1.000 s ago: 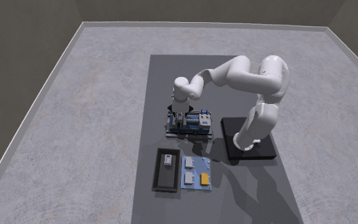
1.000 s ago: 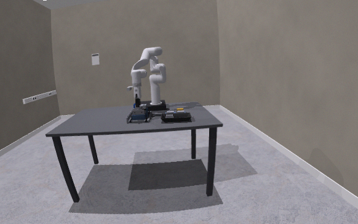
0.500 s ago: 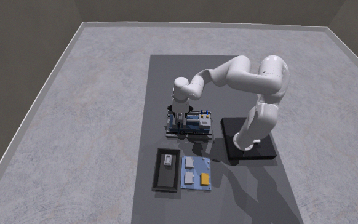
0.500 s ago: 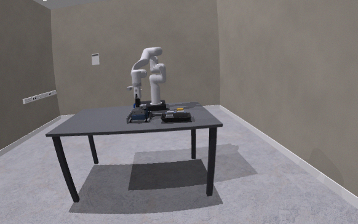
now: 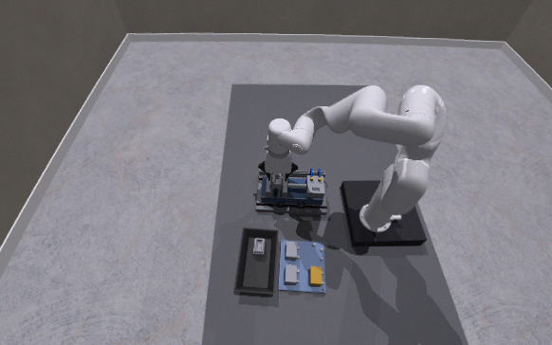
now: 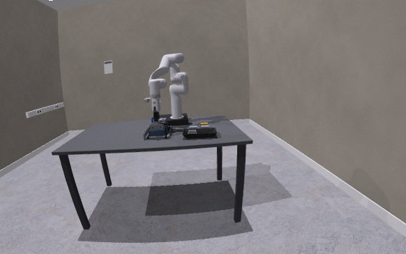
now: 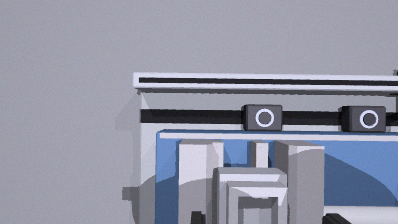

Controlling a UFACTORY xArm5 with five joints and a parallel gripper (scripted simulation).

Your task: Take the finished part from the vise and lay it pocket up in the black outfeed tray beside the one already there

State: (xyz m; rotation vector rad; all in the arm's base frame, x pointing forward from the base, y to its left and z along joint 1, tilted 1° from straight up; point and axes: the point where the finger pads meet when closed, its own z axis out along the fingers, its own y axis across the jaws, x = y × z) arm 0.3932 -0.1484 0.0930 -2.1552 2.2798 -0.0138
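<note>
Now: hand 60 mm past the blue vise, 10 mm to the right of it and 100 mm above it. The rest, counted from my hand: blue plate: 90 mm behind, 320 mm to the left, 130 mm below; brass block: 130 mm behind, 370 mm to the left, 110 mm below; grey control box: 160 mm behind, 10 mm to the left, 60 mm below.
</note>
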